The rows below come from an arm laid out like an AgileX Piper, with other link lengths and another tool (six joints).
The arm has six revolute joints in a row. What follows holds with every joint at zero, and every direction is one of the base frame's.
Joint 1 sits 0.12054 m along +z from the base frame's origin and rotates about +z.
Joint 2 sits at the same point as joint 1 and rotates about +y.
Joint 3 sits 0.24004 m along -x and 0.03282 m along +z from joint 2 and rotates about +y.
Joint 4 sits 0.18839 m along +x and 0.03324 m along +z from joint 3 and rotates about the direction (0.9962, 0, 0.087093).
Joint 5 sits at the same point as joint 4 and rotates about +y.
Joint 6 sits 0.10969 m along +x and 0.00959 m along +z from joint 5 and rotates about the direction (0.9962, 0, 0.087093).
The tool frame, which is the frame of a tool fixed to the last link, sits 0.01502 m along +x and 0.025 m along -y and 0.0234 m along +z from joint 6; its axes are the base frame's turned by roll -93.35, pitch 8.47 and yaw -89.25 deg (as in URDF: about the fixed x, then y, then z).
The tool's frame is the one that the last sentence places.
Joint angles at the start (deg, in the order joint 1, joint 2, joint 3, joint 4, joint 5, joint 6): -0.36, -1.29, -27.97, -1.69, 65.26, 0.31
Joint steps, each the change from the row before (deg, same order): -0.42, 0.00, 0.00, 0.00, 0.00, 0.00; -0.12, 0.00, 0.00, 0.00, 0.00, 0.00; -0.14, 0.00, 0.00, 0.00, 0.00, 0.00; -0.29, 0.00, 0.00, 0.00, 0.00, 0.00; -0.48, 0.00, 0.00, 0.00, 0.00, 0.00; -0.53, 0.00, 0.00, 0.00, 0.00, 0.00; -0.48, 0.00, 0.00, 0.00, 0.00, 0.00; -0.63, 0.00, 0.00, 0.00, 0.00, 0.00; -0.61, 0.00, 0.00, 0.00, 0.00, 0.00; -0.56, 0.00, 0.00, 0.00, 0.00, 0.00
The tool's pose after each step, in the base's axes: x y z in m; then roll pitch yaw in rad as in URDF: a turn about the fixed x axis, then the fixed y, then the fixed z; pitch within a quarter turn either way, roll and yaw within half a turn. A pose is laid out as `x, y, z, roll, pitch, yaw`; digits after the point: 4 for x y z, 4 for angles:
0.0268, -0.0286, 0.2229, -2.2617, 0.1075, -1.6804
0.0267, -0.0287, 0.2229, -2.2617, 0.1075, -1.6825
0.0266, -0.0287, 0.2229, -2.2617, 0.1075, -1.6849
0.0265, -0.0289, 0.2229, -2.2617, 0.1075, -1.6900
0.0263, -0.0291, 0.2229, -2.2617, 0.1075, -1.6984
0.0260, -0.0293, 0.2229, -2.2617, 0.1075, -1.7076
0.0257, -0.0295, 0.2229, -2.2617, 0.1075, -1.7160
0.0254, -0.0298, 0.2229, -2.2617, 0.1075, -1.7270
0.0251, -0.0301, 0.2229, -2.2617, 0.1075, -1.7376
0.0248, -0.0303, 0.2229, -2.2617, 0.1075, -1.7474

